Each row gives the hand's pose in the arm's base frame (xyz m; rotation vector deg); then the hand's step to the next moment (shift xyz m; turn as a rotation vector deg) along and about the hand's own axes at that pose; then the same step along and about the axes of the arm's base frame.
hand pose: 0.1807 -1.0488 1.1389 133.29 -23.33 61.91
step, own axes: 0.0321 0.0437 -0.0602 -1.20 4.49 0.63
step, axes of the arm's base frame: -0.0372 -0.0016 0.0719 -2.51 -3.95 0.28
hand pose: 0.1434 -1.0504 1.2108 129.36 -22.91 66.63
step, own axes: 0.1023 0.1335 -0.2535 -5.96 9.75 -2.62
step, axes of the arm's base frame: -0.1711 0.0460 0.2473 -9.98 -6.15 -0.28
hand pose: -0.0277 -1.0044 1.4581 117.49 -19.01 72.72
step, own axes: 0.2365 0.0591 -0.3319 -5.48 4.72 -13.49
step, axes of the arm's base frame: -0.1435 0.2125 0.3222 -14.47 4.89 1.07
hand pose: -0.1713 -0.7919 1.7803 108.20 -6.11 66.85
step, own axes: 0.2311 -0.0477 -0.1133 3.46 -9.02 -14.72
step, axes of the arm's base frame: 0.0741 0.1912 0.1627 -3.72 17.20 -0.71
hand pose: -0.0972 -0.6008 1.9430 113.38 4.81 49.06
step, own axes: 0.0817 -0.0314 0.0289 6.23 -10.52 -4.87
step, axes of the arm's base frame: 0.0874 0.0275 0.0099 4.67 11.81 -3.46
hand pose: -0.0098 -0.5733 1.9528 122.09 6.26 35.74
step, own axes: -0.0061 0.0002 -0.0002 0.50 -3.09 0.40
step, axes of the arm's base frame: -0.0054 -0.0018 -0.0021 1.08 1.72 -2.42
